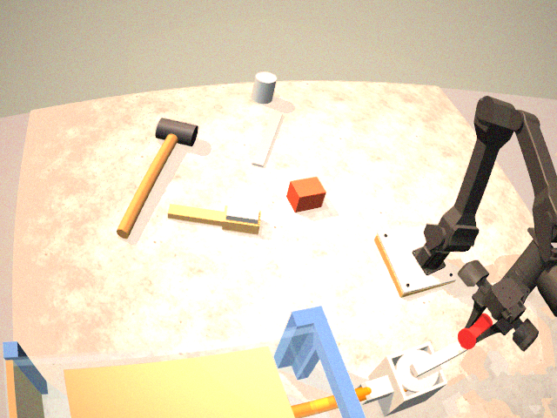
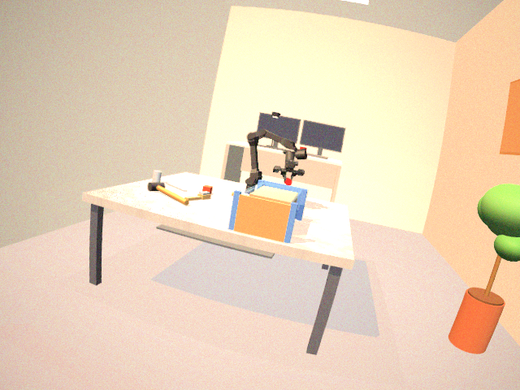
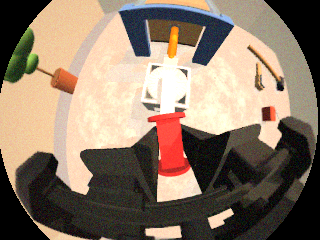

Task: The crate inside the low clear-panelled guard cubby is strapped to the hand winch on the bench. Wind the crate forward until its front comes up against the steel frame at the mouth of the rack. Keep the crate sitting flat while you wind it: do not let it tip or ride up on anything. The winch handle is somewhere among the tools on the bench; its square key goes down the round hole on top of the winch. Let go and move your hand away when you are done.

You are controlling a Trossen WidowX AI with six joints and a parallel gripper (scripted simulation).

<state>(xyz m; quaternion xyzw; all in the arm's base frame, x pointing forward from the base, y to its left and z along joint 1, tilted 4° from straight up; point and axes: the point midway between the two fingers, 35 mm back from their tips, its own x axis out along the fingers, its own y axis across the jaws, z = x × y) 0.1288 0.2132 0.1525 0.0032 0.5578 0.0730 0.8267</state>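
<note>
Right now the crank handle is 2 cm ahead of my gripper tip and 3 cm below it. The rest, counted from my gripper tip: yellow hand tool (22 cm ahead, 47 cm to the right, 12 cm below); hand winch (7 cm ahead, 1 cm to the right, 10 cm below); red knob (1 cm behind).
</note>
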